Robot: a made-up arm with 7 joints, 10 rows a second.
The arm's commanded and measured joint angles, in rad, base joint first. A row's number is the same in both.
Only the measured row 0 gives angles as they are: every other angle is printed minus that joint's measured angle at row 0.
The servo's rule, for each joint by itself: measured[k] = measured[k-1] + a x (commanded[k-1-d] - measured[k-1]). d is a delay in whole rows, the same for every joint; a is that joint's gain. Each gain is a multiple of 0.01, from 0.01 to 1. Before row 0 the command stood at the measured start. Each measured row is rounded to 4 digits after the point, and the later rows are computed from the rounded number. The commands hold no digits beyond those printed.
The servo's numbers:
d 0
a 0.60 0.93 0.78 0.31 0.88 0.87 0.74
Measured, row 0: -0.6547 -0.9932 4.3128 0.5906 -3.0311 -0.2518 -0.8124
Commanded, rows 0 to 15: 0.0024 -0.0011 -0.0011 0.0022 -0.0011 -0.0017 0.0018; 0.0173 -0.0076 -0.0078 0.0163 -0.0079 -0.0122 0.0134; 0.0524 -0.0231 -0.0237 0.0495 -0.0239 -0.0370 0.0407; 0.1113 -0.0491 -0.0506 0.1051 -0.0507 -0.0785 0.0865; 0.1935 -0.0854 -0.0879 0.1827 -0.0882 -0.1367 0.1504; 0.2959 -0.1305 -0.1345 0.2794 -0.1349 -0.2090 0.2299; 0.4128 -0.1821 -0.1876 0.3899 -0.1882 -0.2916 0.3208; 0.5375 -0.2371 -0.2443 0.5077 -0.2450 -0.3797 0.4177; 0.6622 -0.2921 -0.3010 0.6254 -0.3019 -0.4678 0.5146; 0.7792 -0.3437 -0.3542 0.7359 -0.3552 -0.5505 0.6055; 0.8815 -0.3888 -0.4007 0.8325 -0.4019 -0.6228 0.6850; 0.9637 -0.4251 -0.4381 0.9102 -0.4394 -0.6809 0.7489; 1.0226 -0.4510 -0.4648 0.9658 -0.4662 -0.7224 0.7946; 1.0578 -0.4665 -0.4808 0.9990 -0.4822 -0.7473 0.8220; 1.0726 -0.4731 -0.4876 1.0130 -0.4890 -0.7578 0.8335; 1.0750 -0.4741 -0.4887 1.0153 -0.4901 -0.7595 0.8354
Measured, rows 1 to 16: 0.0014 -0.0010 -0.0009 0.0007 -0.0010 -0.0015 0.0013; 0.0109 -0.0071 -0.0063 0.0055 -0.0071 -0.0108 0.0103; 0.0358 -0.0220 -0.0199 0.0191 -0.0219 -0.0336 0.0328; 0.0811 -0.0472 -0.0438 0.0458 -0.0472 -0.0727 0.0725; 0.1485 -0.0827 -0.0782 0.0882 -0.0833 -0.1284 0.1301; 0.2369 -0.1272 -0.1221 0.1475 -0.1287 -0.1985 0.2040; 0.3424 -0.1783 -0.1732 0.2226 -0.1811 -0.2795 0.2904; 0.4595 -0.2330 -0.2287 0.3110 -0.2373 -0.3667 0.3846; 0.5811 -0.2880 -0.2851 0.4085 -0.2941 -0.4547 0.4808; 0.7000 -0.3398 -0.3390 0.5100 -0.3479 -0.5380 0.5731; 0.8089 -0.3854 -0.3871 0.6100 -0.3954 -0.6118 0.6559; 0.9018 -0.4223 -0.4269 0.7031 -0.4341 -0.6719 0.7247; 0.9743 -0.4490 -0.4565 0.7845 -0.4623 -0.7158 0.7764; 1.0244 -0.4653 -0.4755 0.8510 -0.4798 -0.7432 0.8101; 1.0533 -0.4726 -0.4849 0.9012 -0.4879 -0.7559 0.8274; 1.0663 -0.4740 -0.4879 0.9366 -0.4898 -0.7590 0.8333
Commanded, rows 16 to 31: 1.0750 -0.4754 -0.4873 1.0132 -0.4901 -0.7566 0.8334; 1.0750 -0.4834 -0.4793 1.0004 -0.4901 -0.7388 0.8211; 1.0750 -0.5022 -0.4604 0.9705 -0.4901 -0.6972 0.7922; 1.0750 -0.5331 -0.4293 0.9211 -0.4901 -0.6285 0.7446; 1.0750 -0.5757 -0.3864 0.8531 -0.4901 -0.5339 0.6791; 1.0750 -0.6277 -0.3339 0.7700 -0.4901 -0.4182 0.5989; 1.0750 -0.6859 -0.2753 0.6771 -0.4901 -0.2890 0.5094; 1.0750 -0.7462 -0.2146 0.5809 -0.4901 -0.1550 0.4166; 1.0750 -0.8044 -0.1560 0.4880 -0.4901 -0.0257 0.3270; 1.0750 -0.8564 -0.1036 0.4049 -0.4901 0.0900 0.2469; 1.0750 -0.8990 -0.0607 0.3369 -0.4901 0.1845 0.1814; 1.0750 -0.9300 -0.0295 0.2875 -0.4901 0.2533 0.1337; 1.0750 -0.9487 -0.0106 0.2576 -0.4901 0.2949 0.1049; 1.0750 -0.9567 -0.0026 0.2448 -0.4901 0.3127 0.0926; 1.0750 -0.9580 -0.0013 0.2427 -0.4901 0.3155 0.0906; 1.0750 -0.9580 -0.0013 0.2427 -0.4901 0.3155 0.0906
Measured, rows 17 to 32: 1.0715 -0.4753 -0.4874 0.9603 -0.4901 -0.7569 0.8334; 1.0736 -0.4828 -0.4811 0.9727 -0.4901 -0.7412 0.8243; 1.0744 -0.5008 -0.4650 0.9720 -0.4901 -0.7029 0.8005; 1.0748 -0.5308 -0.4372 0.9562 -0.4901 -0.6382 0.7591; 1.0749 -0.5726 -0.3976 0.9242 -0.4901 -0.5475 0.6999; 1.0750 -0.6238 -0.3479 0.8764 -0.4901 -0.4350 0.6252; 1.0750 -0.6816 -0.2913 0.8146 -0.4901 -0.3080 0.5395; 1.0750 -0.7417 -0.2315 0.7422 -0.4901 -0.1749 0.4486; 1.0750 -0.8000 -0.1726 0.6634 -0.4901 -0.0451 0.3586; 1.0750 -0.8525 -0.1188 0.5833 -0.4901 0.0724 0.2759; 1.0750 -0.8957 -0.0735 0.5069 -0.4901 0.1699 0.2060; 1.0750 -0.9276 -0.0392 0.4389 -0.4901 0.2425 0.1525; 1.0750 -0.9472 -0.0169 0.3827 -0.4901 0.2881 0.1173; 1.0750 -0.9560 -0.0057 0.3400 -0.4901 0.3095 0.0990; 1.0750 -0.9579 -0.0023 0.3098 -0.4901 0.3147 0.0928; 1.0750 -0.9580 -0.0015 0.2890 -0.4901 0.3154 0.0912
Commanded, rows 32 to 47: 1.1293 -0.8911 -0.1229 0.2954 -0.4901 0.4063 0.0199; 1.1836 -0.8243 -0.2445 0.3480 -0.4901 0.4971 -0.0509; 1.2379 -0.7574 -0.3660 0.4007 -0.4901 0.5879 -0.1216; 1.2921 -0.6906 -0.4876 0.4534 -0.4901 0.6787 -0.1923; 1.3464 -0.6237 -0.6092 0.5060 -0.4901 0.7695 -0.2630; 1.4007 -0.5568 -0.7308 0.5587 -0.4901 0.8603 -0.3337; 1.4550 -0.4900 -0.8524 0.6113 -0.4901 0.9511 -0.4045; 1.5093 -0.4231 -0.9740 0.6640 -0.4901 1.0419 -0.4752; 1.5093 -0.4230 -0.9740 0.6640 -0.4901 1.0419 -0.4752; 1.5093 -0.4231 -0.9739 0.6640 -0.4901 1.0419 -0.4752; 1.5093 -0.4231 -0.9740 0.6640 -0.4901 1.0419 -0.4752; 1.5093 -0.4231 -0.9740 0.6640 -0.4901 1.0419 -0.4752; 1.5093 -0.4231 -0.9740 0.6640 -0.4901 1.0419 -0.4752; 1.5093 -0.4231 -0.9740 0.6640 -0.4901 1.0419 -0.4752; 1.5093 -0.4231 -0.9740 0.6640 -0.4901 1.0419 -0.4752; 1.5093 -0.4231 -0.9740 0.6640 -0.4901 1.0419 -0.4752
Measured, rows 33 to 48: 1.1076 -0.8958 -0.0962 0.2910 -0.4901 0.3945 0.0384; 1.1532 -0.8293 -0.2119 0.3087 -0.4901 0.4838 -0.0277; 1.2040 -0.7624 -0.3321 0.3372 -0.4901 0.5744 -0.0972; 1.2569 -0.6956 -0.4534 0.3732 -0.4901 0.6651 -0.1676; 1.3106 -0.6287 -0.5749 0.4144 -0.4901 0.7559 -0.2382; 1.3647 -0.5618 -0.6965 0.4591 -0.4901 0.8467 -0.3089; 1.4189 -0.4950 -0.8181 0.5063 -0.4901 0.9375 -0.3796; 1.4731 -0.4281 -0.9397 0.5552 -0.4901 1.0283 -0.4503; 1.4948 -0.4234 -0.9665 0.5889 -0.4901 1.0401 -0.4687; 1.5035 -0.4231 -0.9723 0.6122 -0.4901 1.0417 -0.4735; 1.5070 -0.4231 -0.9736 0.6283 -0.4901 1.0419 -0.4748; 1.5084 -0.4231 -0.9739 0.6394 -0.4901 1.0419 -0.4751; 1.5089 -0.4231 -0.9740 0.6470 -0.4901 1.0419 -0.4752; 1.5091 -0.4231 -0.9740 0.6523 -0.4901 1.0419 -0.4752; 1.5092 -0.4231 -0.9740 0.6559 -0.4901 1.0419 -0.4752; 1.5093 -0.4231 -0.9740 0.6584 -0.4901 1.0419 -0.4752
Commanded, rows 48 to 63: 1.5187 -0.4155 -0.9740 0.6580 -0.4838 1.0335 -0.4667; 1.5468 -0.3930 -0.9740 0.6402 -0.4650 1.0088 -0.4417; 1.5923 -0.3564 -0.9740 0.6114 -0.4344 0.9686 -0.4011; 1.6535 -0.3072 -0.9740 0.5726 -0.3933 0.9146 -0.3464; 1.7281 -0.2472 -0.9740 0.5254 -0.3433 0.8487 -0.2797; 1.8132 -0.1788 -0.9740 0.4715 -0.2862 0.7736 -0.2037; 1.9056 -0.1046 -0.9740 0.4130 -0.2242 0.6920 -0.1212; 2.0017 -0.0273 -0.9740 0.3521 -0.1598 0.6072 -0.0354; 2.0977 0.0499 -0.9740 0.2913 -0.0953 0.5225 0.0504; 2.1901 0.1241 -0.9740 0.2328 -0.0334 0.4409 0.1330; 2.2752 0.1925 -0.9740 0.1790 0.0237 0.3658 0.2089; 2.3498 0.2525 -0.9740 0.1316 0.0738 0.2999 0.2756; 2.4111 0.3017 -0.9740 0.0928 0.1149 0.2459 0.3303; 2.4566 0.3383 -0.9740 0.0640 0.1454 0.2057 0.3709; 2.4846 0.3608 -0.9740 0.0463 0.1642 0.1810 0.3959; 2.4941 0.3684 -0.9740 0.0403 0.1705 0.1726 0.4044
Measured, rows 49 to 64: 1.5149 -0.4160 -0.9740 0.6583 -0.4846 1.0346 -0.4689; 1.5340 -0.3946 -0.9740 0.6527 -0.4674 1.0122 -0.4488; 1.5690 -0.3591 -0.9740 0.6399 -0.4384 0.9743 -0.4135; 1.6197 -0.3108 -0.9740 0.6190 -0.3987 0.9224 -0.3638; 1.6847 -0.2517 -0.9740 0.5900 -0.3499 0.8583 -0.3016; 1.7618 -0.1839 -0.9740 0.5533 -0.2938 0.7846 -0.2292; 1.8481 -0.1102 -0.9740 0.5098 -0.2326 0.7040 -0.1493; 1.9403 -0.0331 -0.9740 0.4609 -0.1685 0.6198 -0.0650; 2.0347 0.0441 -0.9740 0.4083 -0.1041 0.5351 0.0204; 2.1279 0.1185 -0.9740 0.3539 -0.0419 0.4531 0.1037; 2.2163 0.1873 -0.9740 0.2997 0.0158 0.3771 0.1815; 2.2964 0.2479 -0.9740 0.2476 0.0668 0.3099 0.2511; 2.3652 0.2979 -0.9740 0.1996 0.1091 0.2542 0.3097; 2.4200 0.3355 -0.9740 0.1576 0.1410 0.2120 0.3550; 2.4588 0.3590 -0.9740 0.1231 0.1614 0.1850 0.3853; 2.4800 0.3677 -0.9740 0.0974 0.1694 0.1742 0.3994
